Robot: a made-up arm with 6 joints.
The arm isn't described. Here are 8 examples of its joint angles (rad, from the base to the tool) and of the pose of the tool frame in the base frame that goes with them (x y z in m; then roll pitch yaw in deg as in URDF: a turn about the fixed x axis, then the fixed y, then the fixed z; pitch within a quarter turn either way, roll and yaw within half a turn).
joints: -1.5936 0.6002 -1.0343 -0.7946 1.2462 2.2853
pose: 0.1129 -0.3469 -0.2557 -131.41 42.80 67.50
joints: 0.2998 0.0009 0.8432 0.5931 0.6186 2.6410
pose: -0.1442 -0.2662 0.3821 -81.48 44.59 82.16
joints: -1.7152 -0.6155 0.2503 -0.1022 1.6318 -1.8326
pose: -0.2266 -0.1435 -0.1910 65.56 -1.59 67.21
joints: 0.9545 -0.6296 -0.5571 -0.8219 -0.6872 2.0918
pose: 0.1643 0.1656 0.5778 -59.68 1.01 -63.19
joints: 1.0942 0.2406 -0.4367 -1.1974 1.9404 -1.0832
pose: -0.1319 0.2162 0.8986 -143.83 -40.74 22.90
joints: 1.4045 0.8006 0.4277 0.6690 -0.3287 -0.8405
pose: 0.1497 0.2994 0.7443 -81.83 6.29 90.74
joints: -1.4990 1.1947 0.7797 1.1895 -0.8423 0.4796
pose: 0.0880 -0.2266 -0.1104 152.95 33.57 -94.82
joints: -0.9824 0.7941 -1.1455 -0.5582 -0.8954 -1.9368
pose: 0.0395 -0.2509 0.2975 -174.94 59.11 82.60
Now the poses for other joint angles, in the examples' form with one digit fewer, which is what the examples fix.
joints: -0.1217 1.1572 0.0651 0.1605 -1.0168 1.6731
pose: 0.052 -0.235 0.698 57.8 -32.5 -5.8
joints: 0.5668 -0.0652 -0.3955 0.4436 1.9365 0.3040
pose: -0.132 -0.377 0.665 -43.3 11.7 -116.3
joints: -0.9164 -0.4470 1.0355 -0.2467 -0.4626 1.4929
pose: 0.037 -0.393 0.110 -58.4 65.9 -149.2
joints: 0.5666 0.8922 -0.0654 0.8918 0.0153 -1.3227
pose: 0.252 -0.078 0.700 -75.6 -20.6 108.2
